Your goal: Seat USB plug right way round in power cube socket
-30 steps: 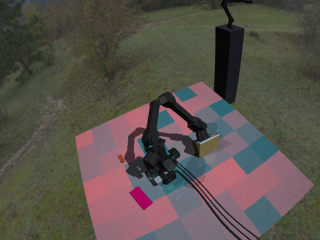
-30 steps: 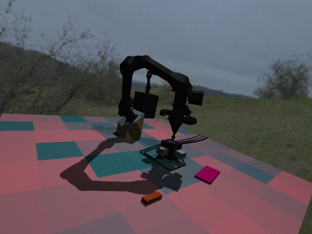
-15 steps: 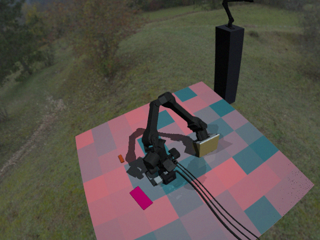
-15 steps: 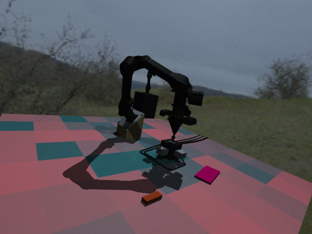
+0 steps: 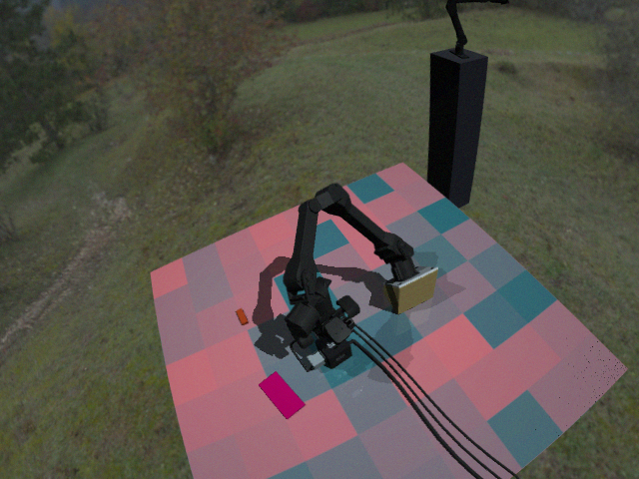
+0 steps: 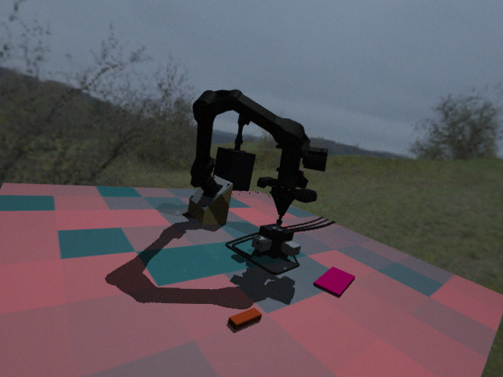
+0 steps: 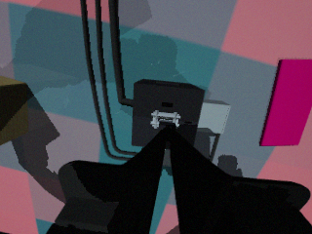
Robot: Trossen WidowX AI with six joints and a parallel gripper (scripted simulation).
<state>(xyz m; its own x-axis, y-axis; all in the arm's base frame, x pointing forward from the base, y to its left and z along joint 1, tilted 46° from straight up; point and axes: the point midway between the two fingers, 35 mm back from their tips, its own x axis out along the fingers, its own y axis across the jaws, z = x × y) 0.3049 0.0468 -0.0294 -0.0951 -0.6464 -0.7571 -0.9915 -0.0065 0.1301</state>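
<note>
Now: gripper tip 2 cm above the black USB plug. The rest, counted from my gripper tip: orange block 21 cm ahead, 29 cm to the right, 11 cm below; then flat magenta slab 21 cm ahead, 4 cm to the left, 12 cm below; then white-framed socket 5 cm below.
</note>
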